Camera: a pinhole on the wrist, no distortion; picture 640 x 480 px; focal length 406.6 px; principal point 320.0 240.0 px. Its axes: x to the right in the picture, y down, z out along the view. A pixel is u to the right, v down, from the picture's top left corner.
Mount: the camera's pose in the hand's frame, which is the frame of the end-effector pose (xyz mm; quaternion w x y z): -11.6 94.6 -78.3 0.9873 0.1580 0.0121 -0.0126
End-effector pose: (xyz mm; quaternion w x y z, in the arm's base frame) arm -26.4 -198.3 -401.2 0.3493 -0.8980 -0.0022 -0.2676
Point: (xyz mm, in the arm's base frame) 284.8 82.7 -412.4
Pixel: 506.0 158.5
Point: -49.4 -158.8 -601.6
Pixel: 84.0 361.3
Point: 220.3 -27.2 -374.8
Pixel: 561.1 134.0
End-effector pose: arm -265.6 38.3 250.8 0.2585 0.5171 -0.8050 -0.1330
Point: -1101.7 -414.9 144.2
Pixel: outside the picture
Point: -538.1 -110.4 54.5
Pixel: 494.7 329.3
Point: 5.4 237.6 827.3
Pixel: behind the camera
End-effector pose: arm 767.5 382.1 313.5 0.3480 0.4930 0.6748 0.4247
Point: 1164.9 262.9 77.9
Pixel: 158.4 222.0
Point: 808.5 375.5 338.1
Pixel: 289.2 159.7
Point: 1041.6 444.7 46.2
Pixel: 322.8 174.7
